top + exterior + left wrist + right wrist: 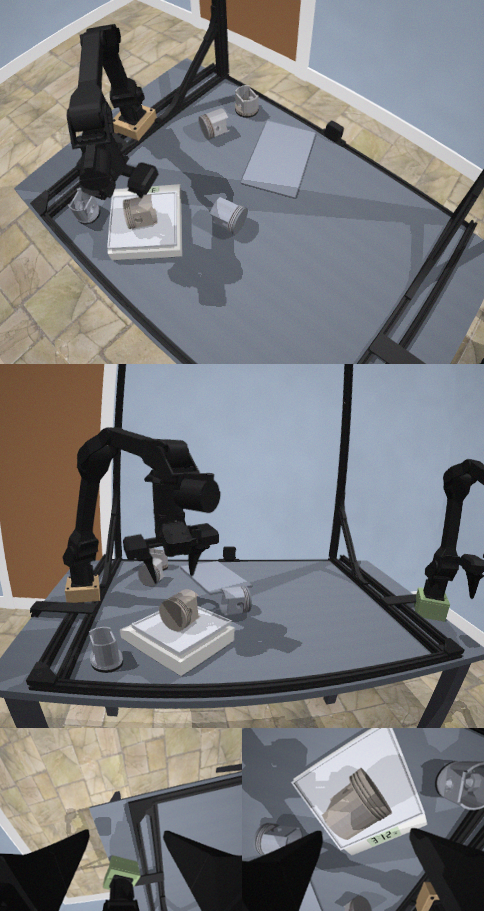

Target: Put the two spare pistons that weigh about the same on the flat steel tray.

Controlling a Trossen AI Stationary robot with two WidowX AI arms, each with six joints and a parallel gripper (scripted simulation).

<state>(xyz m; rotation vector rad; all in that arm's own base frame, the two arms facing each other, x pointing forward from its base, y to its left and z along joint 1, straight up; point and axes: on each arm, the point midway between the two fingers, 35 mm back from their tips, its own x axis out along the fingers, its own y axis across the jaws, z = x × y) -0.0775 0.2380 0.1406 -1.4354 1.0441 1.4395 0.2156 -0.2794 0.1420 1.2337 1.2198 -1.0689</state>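
Right now the tan piston is 1 cm to the left of my right hand and 11 cm below it. Also, from my right hand: flat steel tray (42 cm behind, 7 cm to the left, 20 cm below).
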